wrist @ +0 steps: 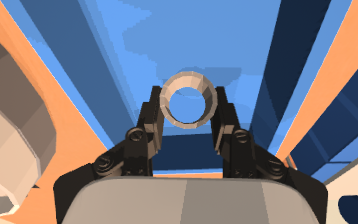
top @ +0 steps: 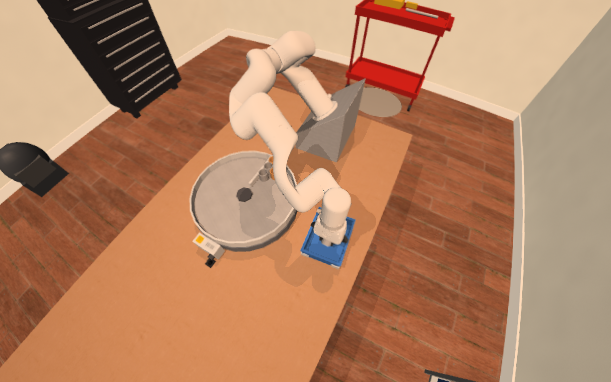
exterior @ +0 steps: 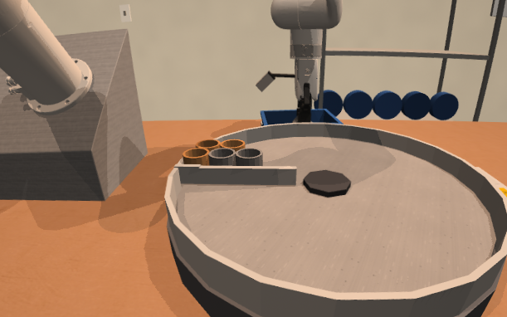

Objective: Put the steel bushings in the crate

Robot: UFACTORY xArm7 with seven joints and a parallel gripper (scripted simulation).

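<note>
Right now my hand is 20 mm above the blue crate and 10 mm past it. The rest, counted from my hand: round grey turning table: 360 mm to the right, 60 mm behind, 10 mm above.
</note>
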